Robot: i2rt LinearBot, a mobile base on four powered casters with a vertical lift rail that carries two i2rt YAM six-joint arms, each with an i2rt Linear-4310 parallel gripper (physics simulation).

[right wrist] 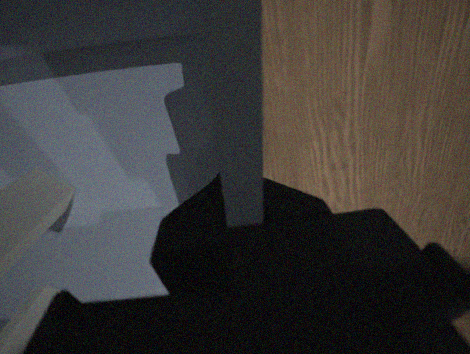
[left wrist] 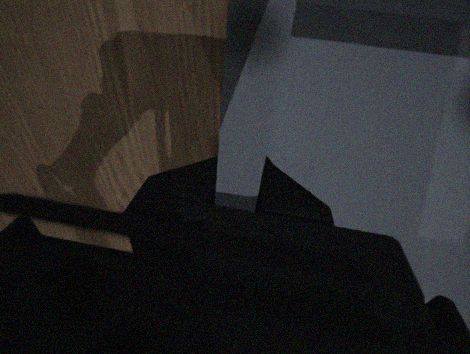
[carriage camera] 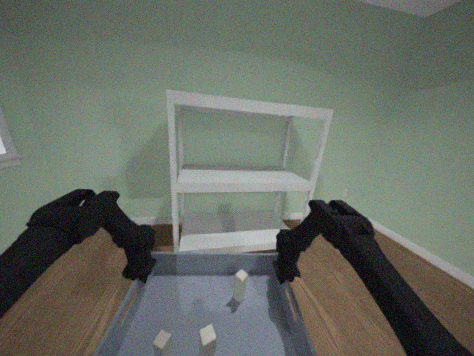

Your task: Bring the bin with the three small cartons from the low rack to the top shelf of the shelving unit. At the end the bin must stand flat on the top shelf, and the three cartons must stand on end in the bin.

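Places are measured from the left arm's base along level axes (x ahead, y left, z up), in centimetres.
Pixels of known places: left gripper, fingertip midpoint: (carriage camera: 144,281); right gripper, fingertip midpoint: (carriage camera: 281,283).
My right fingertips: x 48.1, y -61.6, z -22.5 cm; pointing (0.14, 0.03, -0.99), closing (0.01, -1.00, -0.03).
Note:
Behind a point stands the place of what it marks.
The grey-blue bin (carriage camera: 206,310) @(z -28.1, x 40.8, y -29.8 cm) hangs between my two arms above the wooden floor, low in the carriage view. Three small cream cartons stand on end in it: one toward the far right (carriage camera: 240,285) @(z -17.4, x 42.6, y -42.6 cm), two near the front edge (carriage camera: 162,342) @(z -17.5, x 25.6, y -19.1 cm) (carriage camera: 207,338) @(z -15.7, x 25.2, y -31.6 cm). My left gripper (carriage camera: 137,271) is shut on the bin's left wall, which shows between its fingers in the left wrist view (left wrist: 237,178) @(z -15.5, x 51.5, y -2.9 cm). My right gripper (carriage camera: 285,273) is shut on the bin's right wall, seen in the right wrist view (right wrist: 245,201) @(z -15.4, x 50.7, y -61.8 cm). The white shelving unit (carriage camera: 245,172) @(z -1.0, x 150.3, y -54.9 cm) stands straight ahead against the green wall; its top shelf (carriage camera: 248,105) @(z 56.2, x 117.8, y -48.0 cm) is bare.
The unit's middle shelf (carriage camera: 240,179) @(z -1.0, x 127.0, y -48.0 cm) and bottom shelf (carriage camera: 229,232) @(z -62.1, x 137.8, y -42.7 cm) hold nothing. A window sill (carriage camera: 9,159) @(z 4.3, x 127.9, y 125.0 cm) juts from the wall at the far left. A white baseboard (carriage camera: 421,253) @(z -73.6, x 129.0, y -249.3 cm) runs along the right wall.

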